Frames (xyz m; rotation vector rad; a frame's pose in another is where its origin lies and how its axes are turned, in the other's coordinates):
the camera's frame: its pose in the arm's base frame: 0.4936 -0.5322 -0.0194 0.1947 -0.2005 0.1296
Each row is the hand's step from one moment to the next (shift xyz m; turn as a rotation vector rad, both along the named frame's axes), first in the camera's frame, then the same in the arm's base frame.
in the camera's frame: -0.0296 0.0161 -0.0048 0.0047 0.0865 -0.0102
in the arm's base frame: -0.0302 0.0134 -0.0079 -0.0063 0.0867 0.0066
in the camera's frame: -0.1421 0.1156 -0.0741 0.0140 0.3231 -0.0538
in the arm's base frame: -0.1414 0.1122 -0.0804 -0.0239 0.3269 0.0090
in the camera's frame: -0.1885 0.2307 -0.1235 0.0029 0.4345 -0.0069
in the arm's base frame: -0.1942 0.2293 -0.1170 -0.0597 0.4244 0.0716
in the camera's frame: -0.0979 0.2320 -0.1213 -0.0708 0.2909 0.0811
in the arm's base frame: -0.1068 0.2399 -0.0957 -0.1265 0.2588 0.1151
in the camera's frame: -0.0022 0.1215 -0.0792 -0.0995 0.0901 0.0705
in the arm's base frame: -0.0054 0.1342 -0.0549 -0.1230 0.0625 0.0630
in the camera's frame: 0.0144 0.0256 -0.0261 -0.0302 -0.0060 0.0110
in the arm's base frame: 0.0151 0.0318 -0.0175 -0.0305 -0.0114 0.0032
